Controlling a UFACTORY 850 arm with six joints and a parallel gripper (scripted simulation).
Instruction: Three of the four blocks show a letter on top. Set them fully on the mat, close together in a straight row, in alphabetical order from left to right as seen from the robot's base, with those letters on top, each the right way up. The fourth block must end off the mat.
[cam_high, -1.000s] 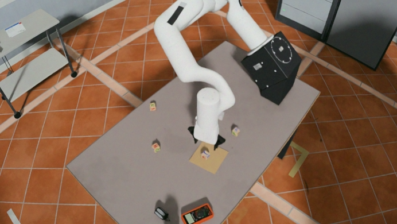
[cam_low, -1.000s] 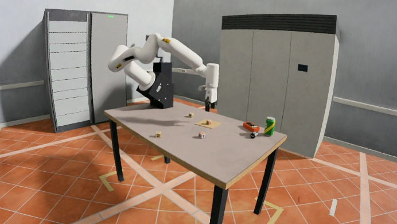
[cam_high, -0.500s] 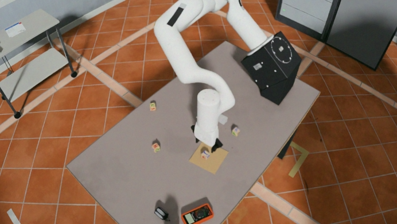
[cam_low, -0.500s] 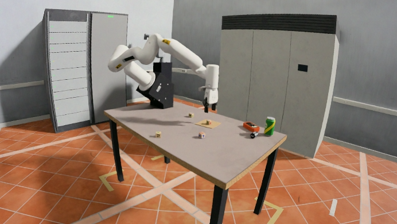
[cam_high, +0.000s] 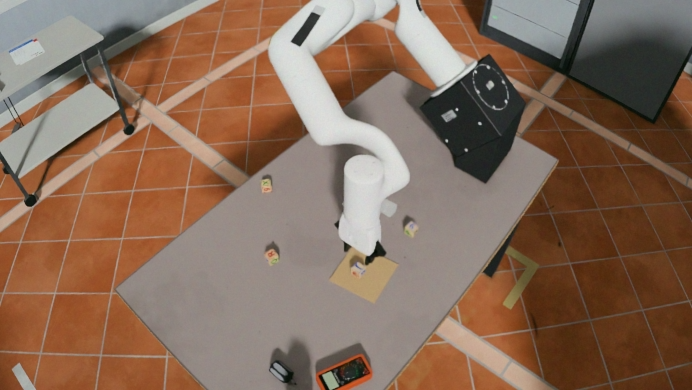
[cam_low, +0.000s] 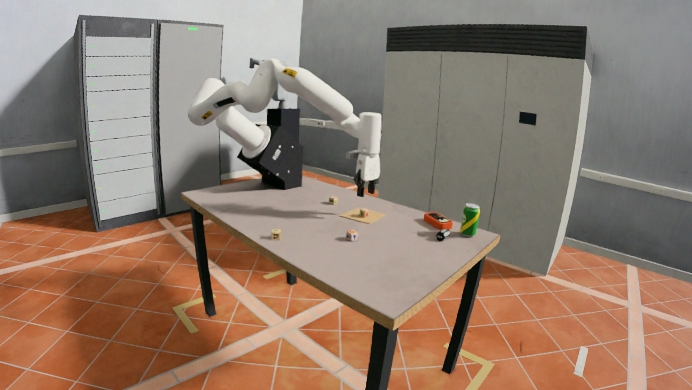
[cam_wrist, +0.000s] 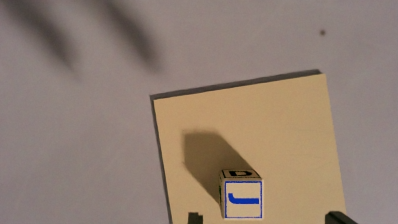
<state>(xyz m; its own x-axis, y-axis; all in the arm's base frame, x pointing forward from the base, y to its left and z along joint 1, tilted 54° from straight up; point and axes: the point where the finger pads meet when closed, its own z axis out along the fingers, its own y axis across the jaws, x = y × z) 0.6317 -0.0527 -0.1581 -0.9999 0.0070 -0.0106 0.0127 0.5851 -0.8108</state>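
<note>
Now: hand 11 cm above the tan mat, 1 cm to the right of it and 1 cm past it. From my hand the other things lie so: green can 41 cm ahead, 14 cm to the left, 5 cm below; orange multimeter 26 cm ahead, 16 cm to the left, 10 cm below; small black device 35 cm ahead, 10 cm below, 4 cm to the left.
</note>
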